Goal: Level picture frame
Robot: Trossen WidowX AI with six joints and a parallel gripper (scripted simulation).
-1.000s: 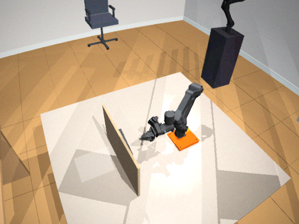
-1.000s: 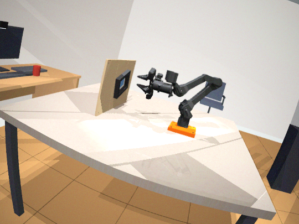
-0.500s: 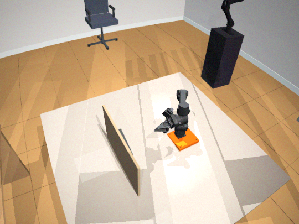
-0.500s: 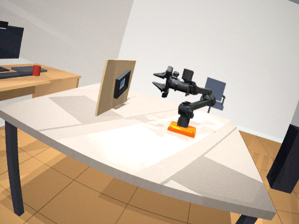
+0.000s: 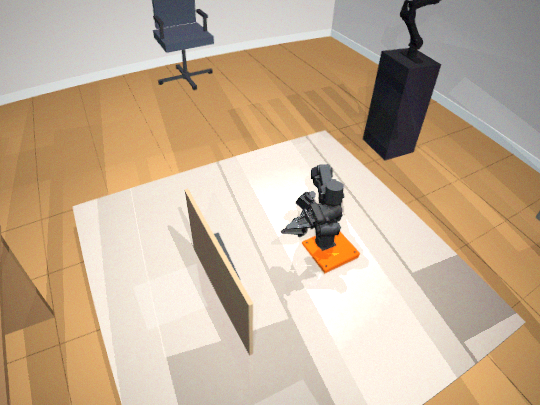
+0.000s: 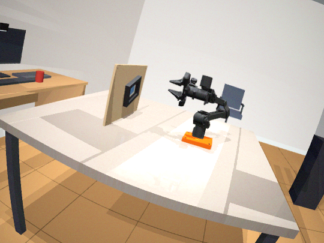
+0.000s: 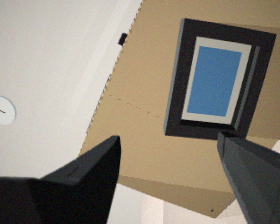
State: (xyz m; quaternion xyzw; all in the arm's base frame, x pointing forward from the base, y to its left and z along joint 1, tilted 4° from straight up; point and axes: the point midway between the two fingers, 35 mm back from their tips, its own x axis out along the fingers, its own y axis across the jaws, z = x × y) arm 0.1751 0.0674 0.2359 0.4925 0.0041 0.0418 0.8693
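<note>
Right now my gripper tip is 210 mm short of the picture frame, 80 mm above it and 10 mm to the left of it. Also, from my gripper tip: wall board (220 mm ahead, 90 mm below).
</note>
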